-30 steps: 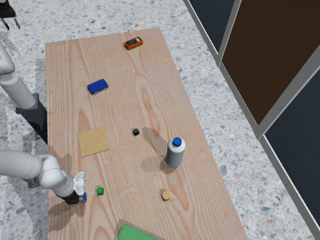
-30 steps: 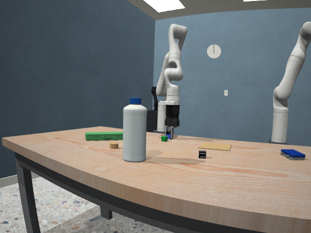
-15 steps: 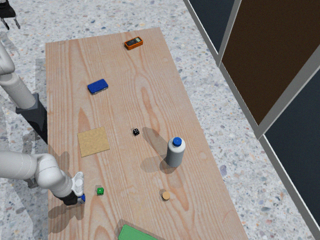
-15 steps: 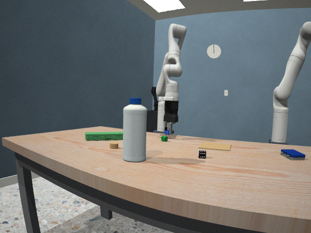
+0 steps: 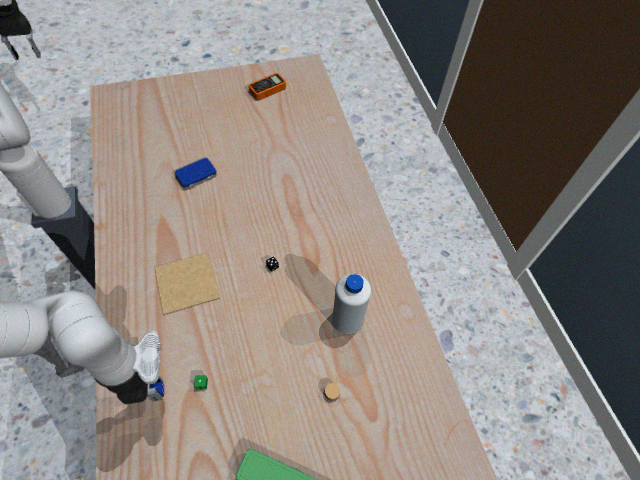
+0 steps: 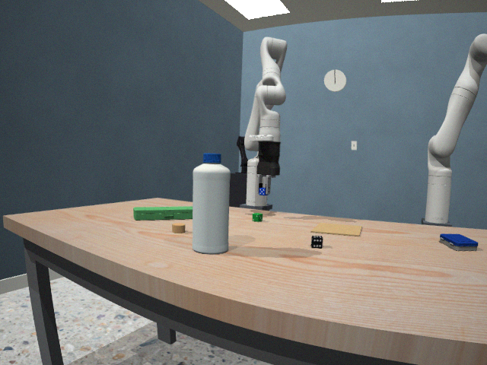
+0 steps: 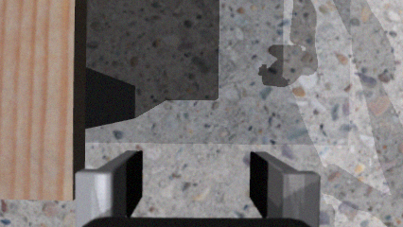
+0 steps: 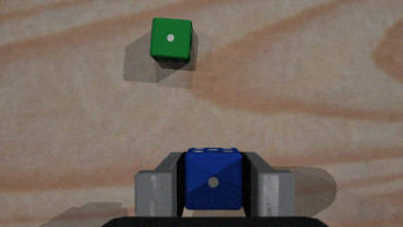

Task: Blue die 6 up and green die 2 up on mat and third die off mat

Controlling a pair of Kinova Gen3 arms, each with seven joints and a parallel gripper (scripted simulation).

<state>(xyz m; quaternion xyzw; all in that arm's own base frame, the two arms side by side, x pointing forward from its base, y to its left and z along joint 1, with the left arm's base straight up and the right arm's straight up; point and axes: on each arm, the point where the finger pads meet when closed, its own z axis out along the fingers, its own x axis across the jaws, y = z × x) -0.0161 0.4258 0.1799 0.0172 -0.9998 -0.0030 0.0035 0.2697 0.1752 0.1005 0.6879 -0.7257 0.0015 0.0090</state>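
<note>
Right now the green die is 9 cm below my right hand, 8 cm ahead of it and 2 cm to the left of it. Also, from my right hand: green case 24 cm ahead, 23 cm to the right, 8 cm below; blue die 1 cm below; tan mat 29 cm to the left, 10 cm below, 6 cm ahead.
</note>
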